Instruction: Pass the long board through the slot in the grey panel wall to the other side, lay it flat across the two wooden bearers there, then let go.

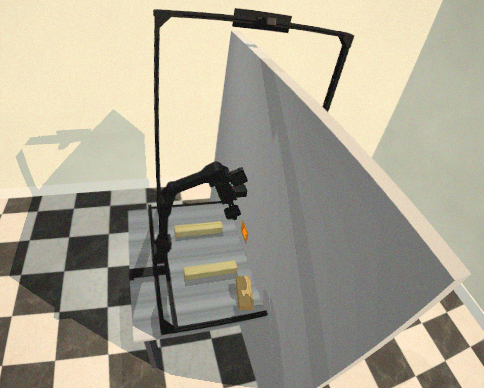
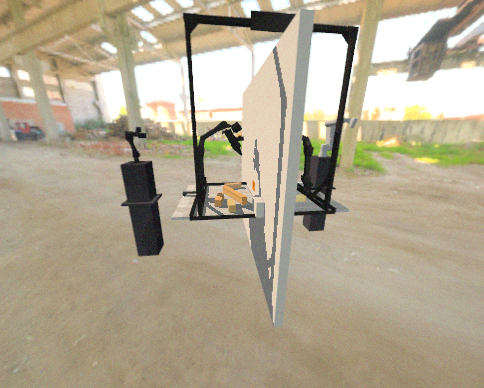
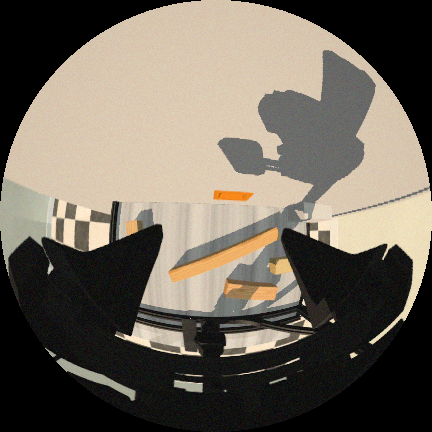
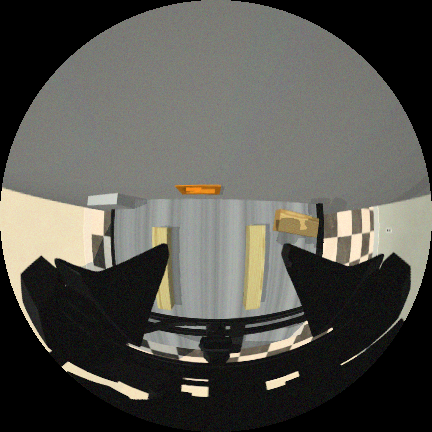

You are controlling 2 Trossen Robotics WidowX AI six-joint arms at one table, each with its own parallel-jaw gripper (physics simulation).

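Places are measured from the left arm's base along level axes (x ahead, y left, z up), in millimetres.
Pixels of known places: left gripper, between the fingertips: (image 2: 241,154) (image 3: 224,232); right gripper, between the fingertips: (image 4: 227,250); left arm's base, origin of its link: (image 3: 209,326); right arm's base, origin of its link: (image 1: 160,258) (image 2: 306,191) (image 4: 215,329).
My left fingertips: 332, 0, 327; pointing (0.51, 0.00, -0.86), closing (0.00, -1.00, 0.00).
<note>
For each thing: its middle in the pictures, then the offset to it from my left fingertips, as dx, dy, dz. "spot": a spot on its surface instead.
- long board, middle of its body: (image 3: 224,254) (image 2: 234,194) -59, -39, -316
- orange-rimmed slot, a spot on its surface: (image 4: 218,190) spot: +152, +0, -246
- short wooden block, middle of its body: (image 4: 297,223) (image 1: 244,292) +224, +254, -327
- brown block, middle of its body: (image 3: 250,289) (image 2: 219,199) -178, -128, -321
- yellowish block, middle of its body: (image 3: 287,263) (image 2: 231,205) -97, -258, -321
The long board (image 2: 235,193) (image 3: 223,255) lies slantwise on the table on the pale side of the grey panel wall (image 1: 350,200) (image 2: 267,125) (image 3: 125,100) (image 4: 215,100). The orange-rimmed slot (image 1: 244,232) (image 2: 253,185) (image 3: 233,195) (image 4: 218,190) is low in the wall. Two pale wooden bearers, one (image 1: 198,230) (image 4: 162,280) and another (image 1: 210,270) (image 4: 255,267), lie parallel on the other side with nothing across them. My left gripper (image 2: 239,150) (image 3: 224,232) is open and empty above the board. My right gripper (image 1: 232,217) (image 4: 227,250) is open and empty above the table near the bearers.
A short wooden block (image 1: 244,295) (image 4: 296,223) lies beside the bearers near the wall. On the board's side are a brown block (image 3: 250,290), a yellowish block (image 3: 279,265) and another block (image 3: 133,227). A black frame (image 1: 157,100) (image 2: 190,100) stands around the table.
</note>
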